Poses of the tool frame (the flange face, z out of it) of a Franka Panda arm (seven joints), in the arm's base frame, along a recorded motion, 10 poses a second.
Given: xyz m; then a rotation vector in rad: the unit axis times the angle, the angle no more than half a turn.
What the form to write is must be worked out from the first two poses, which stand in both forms.
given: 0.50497 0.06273 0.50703 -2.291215 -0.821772 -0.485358
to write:
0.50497 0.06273 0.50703
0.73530 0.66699 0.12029
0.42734 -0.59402 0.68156
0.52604 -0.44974 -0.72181

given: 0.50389 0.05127 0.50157 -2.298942 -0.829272 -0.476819
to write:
0.50389 0.05127 0.50157
0.73507 0.66810 0.11541
0.43584 -0.59602 0.67439
0.51934 -0.44542 -0.72930

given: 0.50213 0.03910 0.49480 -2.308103 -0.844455 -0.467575
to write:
0.50213 0.03910 0.49480
0.73172 0.67280 0.10923
0.44964 -0.59690 0.66448
0.51226 -0.43710 -0.73928

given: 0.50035 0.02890 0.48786 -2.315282 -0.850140 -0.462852
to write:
0.50035 0.02890 0.48786
0.73118 0.67370 0.10729
0.45574 -0.59943 0.65802
0.50762 -0.43223 -0.74532

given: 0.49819 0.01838 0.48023 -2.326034 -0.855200 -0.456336
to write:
0.49819 0.01838 0.48023
0.73175 0.67338 0.10539
0.46245 -0.60411 0.64899
0.50069 -0.42616 -0.75346

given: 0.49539 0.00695 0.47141 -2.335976 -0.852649 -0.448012
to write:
0.49539 0.00695 0.47141
0.73599 0.66908 0.10317
0.46453 -0.60998 0.64198
0.49247 -0.42456 -0.75975

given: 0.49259 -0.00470 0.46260 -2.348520 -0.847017 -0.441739
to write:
0.49259 -0.00470 0.46260
0.74137 0.66304 0.10367
0.46450 -0.61848 0.63382
0.48437 -0.42173 -0.76650

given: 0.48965 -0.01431 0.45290 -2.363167 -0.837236 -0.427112
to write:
0.48965 -0.01431 0.45290
0.75057 0.65325 0.09955
0.46404 -0.62833 0.62439
0.47043 -0.42245 -0.77474

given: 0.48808 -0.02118 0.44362 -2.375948 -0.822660 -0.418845
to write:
0.48808 -0.02118 0.44362
0.76004 0.64214 0.09995
0.45859 -0.63893 0.61763
0.46047 -0.42359 -0.78009

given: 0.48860 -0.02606 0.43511 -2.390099 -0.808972 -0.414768
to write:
0.48860 -0.02606 0.43511
0.76820 0.63179 0.10350
0.45281 -0.65047 0.60980
0.45259 -0.42158 -0.78577

